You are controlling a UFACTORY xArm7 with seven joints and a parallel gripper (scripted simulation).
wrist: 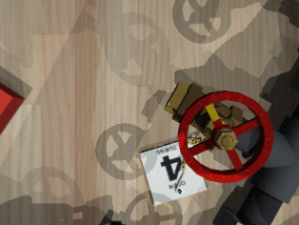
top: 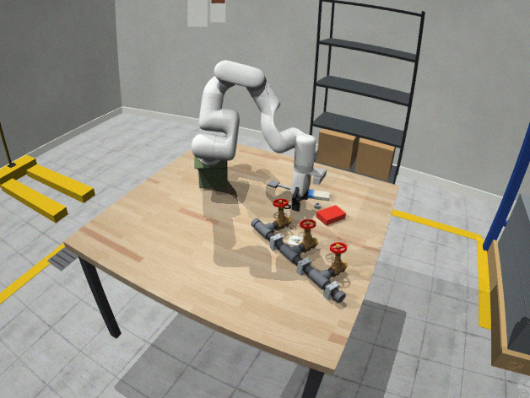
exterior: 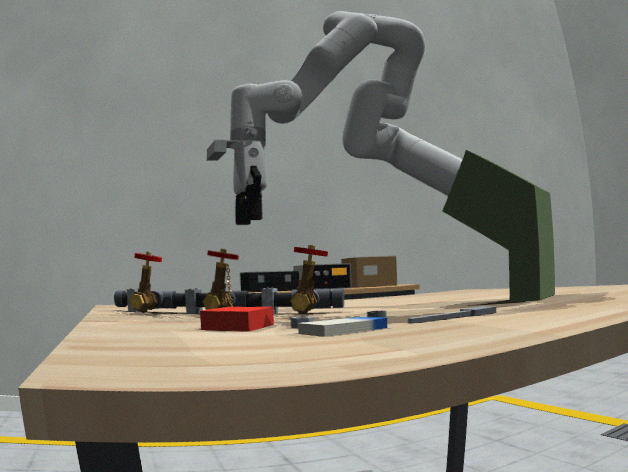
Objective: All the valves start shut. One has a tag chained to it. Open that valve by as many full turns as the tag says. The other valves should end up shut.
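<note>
The white tag lies 10 mm behind my hand and 200 mm below it. Also, from my hand: red block (150 mm ahead, 210 mm to the left, 180 mm below); then grey wrench (120 mm behind, 440 mm to the left, 190 mm below); then blue flat tool (80 mm ahead, 390 mm to the left, 190 mm below).
</note>
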